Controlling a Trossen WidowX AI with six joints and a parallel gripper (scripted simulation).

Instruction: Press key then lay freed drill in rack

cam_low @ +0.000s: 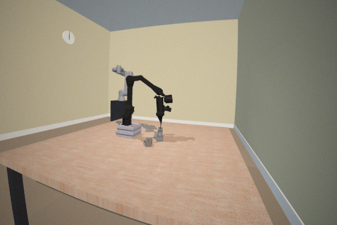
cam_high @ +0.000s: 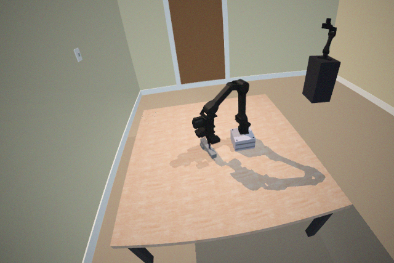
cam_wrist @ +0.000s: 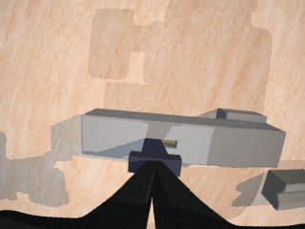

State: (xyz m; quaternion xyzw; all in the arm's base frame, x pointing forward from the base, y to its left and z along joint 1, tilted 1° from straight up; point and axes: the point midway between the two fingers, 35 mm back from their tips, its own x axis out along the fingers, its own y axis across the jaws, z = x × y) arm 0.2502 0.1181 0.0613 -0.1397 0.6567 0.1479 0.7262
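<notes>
Right now the drill is 70 mm below my gripper tip, 60 mm to the right of it and 20 mm ahead of it. The rest, counted from my gripper tip: grey rack 220 mm to the right, 90 mm below, 10 mm ahead.
</notes>
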